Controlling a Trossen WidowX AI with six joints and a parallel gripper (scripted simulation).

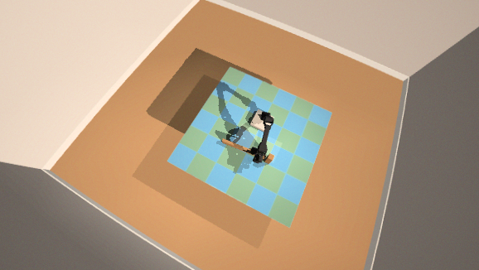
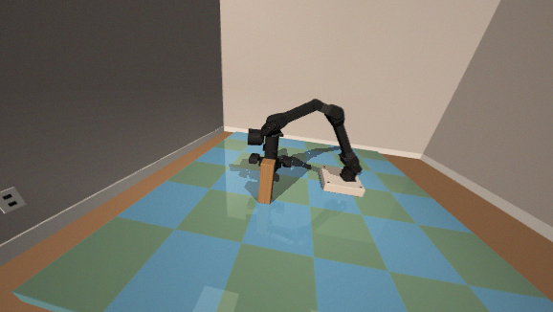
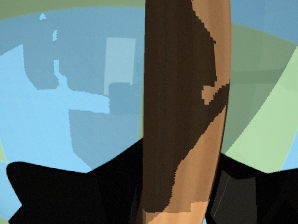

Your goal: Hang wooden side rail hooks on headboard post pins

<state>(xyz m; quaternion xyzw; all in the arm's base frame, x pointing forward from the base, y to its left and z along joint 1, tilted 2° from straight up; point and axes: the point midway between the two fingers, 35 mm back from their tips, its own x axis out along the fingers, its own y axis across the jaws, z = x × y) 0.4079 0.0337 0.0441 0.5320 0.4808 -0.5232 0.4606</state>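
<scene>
My gripper tip is 11 cm to the right of the wooden headboard post, 4 cm below it and 1 cm short of it.
</scene>
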